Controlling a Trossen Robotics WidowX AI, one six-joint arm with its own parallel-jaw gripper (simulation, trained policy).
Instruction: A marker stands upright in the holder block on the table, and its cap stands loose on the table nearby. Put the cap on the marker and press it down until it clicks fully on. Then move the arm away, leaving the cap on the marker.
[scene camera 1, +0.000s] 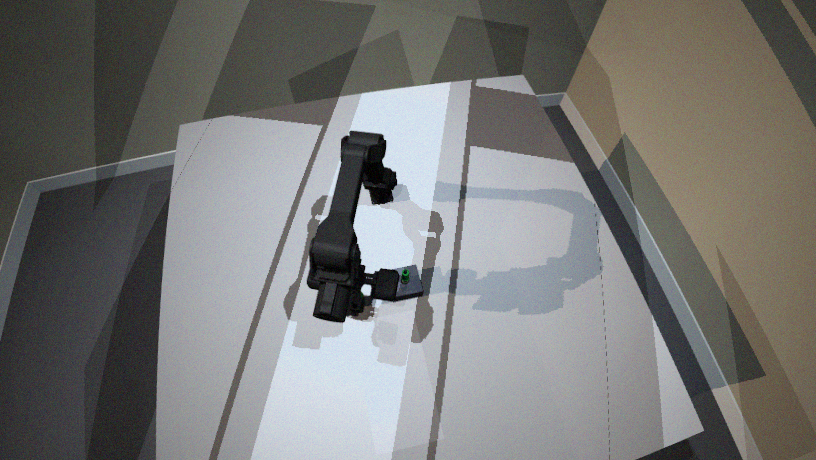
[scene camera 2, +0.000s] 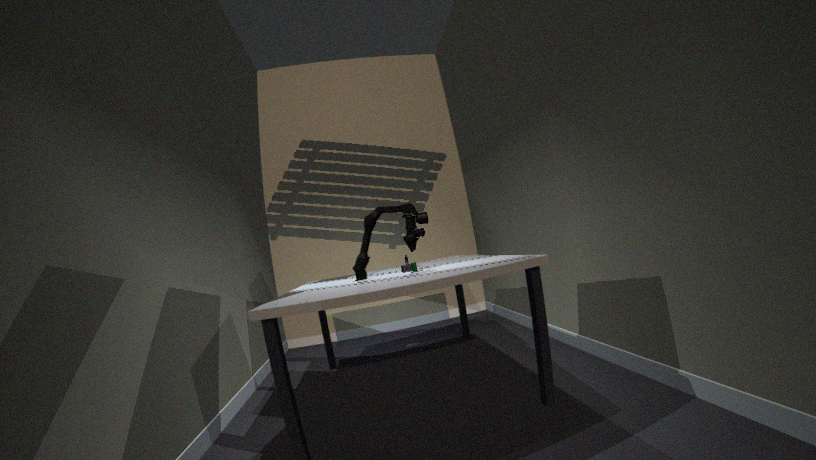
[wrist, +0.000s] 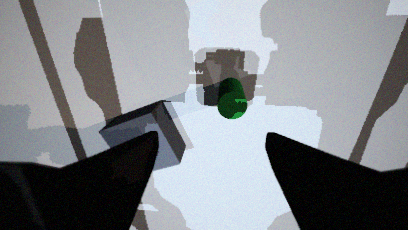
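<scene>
I can see my gripper (scene camera 1: 360, 290), (wrist: 212, 139). A green cap (wrist: 232, 104) is visible to me as well, and so is a dark holder block (wrist: 158, 109).
</scene>
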